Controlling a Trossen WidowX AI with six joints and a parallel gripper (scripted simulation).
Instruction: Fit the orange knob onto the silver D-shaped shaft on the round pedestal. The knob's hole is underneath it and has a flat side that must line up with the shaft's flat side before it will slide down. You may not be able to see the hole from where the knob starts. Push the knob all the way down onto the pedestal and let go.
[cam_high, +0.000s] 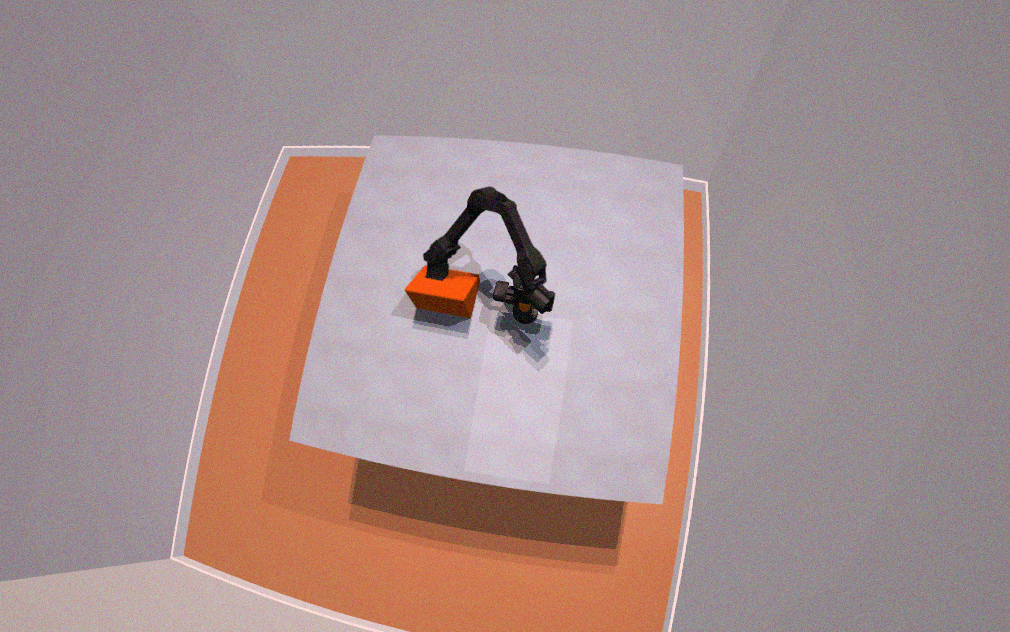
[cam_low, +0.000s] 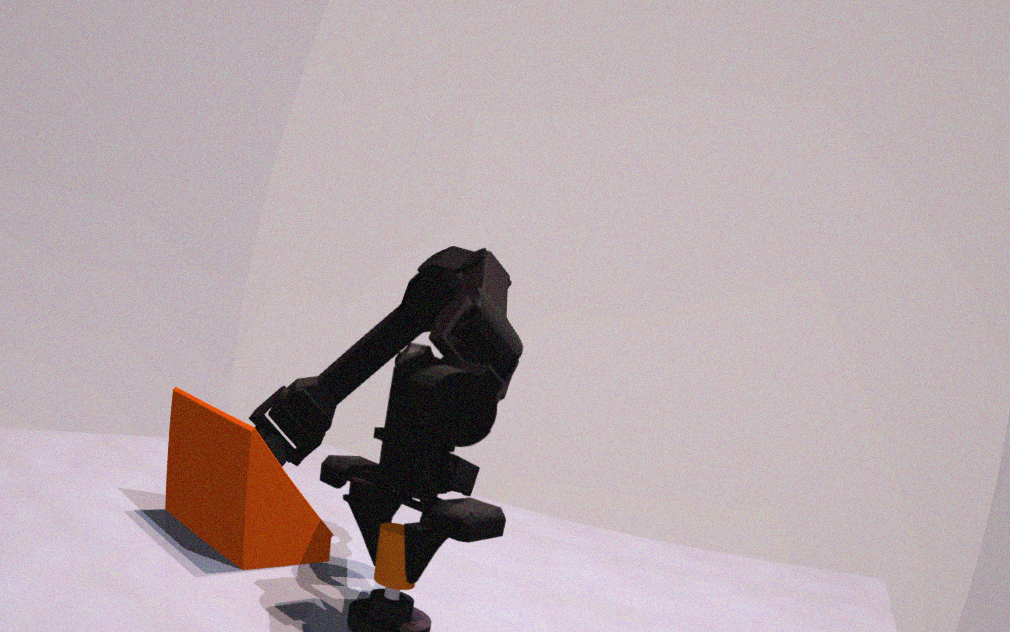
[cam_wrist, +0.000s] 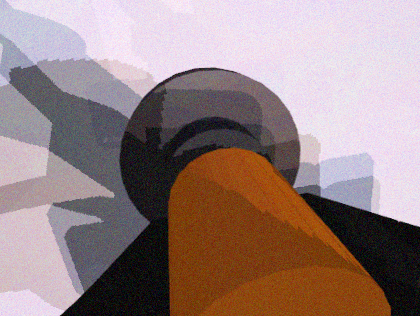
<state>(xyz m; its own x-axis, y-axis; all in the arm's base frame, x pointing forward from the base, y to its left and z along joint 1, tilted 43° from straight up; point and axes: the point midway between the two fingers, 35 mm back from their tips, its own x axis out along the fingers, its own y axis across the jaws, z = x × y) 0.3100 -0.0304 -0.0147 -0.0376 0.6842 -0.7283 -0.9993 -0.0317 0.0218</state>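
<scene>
My gripper tip is now 30 mm below the orange knob. From my gripper tip the other things lie so: round pedestal (40 mm below).
</scene>
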